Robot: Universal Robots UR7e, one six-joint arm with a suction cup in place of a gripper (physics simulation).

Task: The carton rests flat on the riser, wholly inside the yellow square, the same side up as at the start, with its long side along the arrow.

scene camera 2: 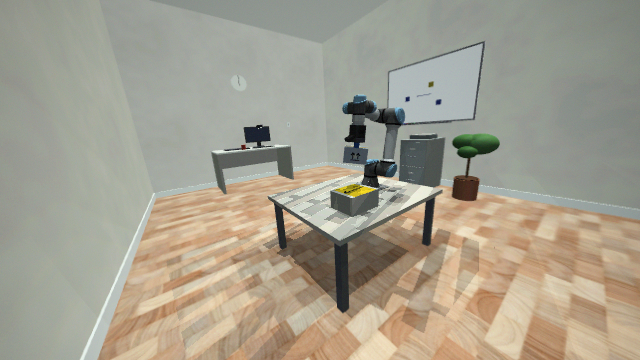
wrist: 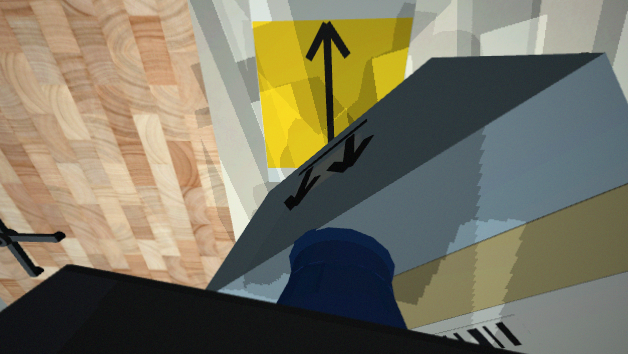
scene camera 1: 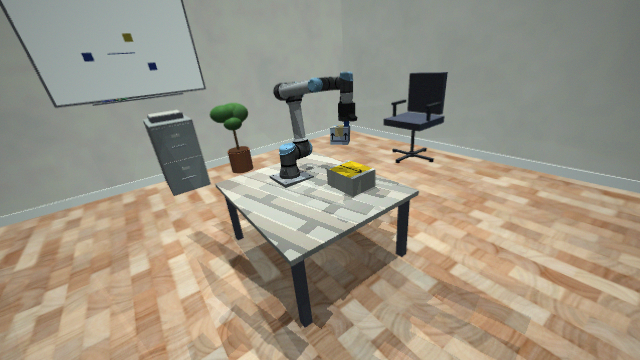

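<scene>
My suction gripper (scene camera 1: 346, 123) (scene camera 2: 356, 145) (wrist: 342, 270) is shut on the blue-grey carton (scene camera 1: 339, 136) (scene camera 2: 355, 155) (wrist: 425, 125), with the blue cup on its top face. The carton hangs upright, high above the table, with its up arrows pointing up. The grey riser (scene camera 1: 353, 184) (scene camera 2: 355, 203) stands on the table, and the yellow square (scene camera 1: 350, 168) (scene camera 2: 354, 190) (wrist: 287, 65) with a black arrow lies on its top. In the wrist view the carton's long side is turned at an angle to the arrow and hides part of the yellow square.
The riser stands on the plank-patterned table (scene camera 1: 300, 220) (scene camera 2: 320, 220), beside the arm's base (scene camera 1: 291, 176). A filing cabinet (scene camera 1: 177, 155) (scene camera 2: 422, 157), a potted plant (scene camera 1: 240, 159) (scene camera 2: 466, 187), an office chair (scene camera 1: 414, 120) and a desk (scene camera 2: 252, 157) stand away from the table.
</scene>
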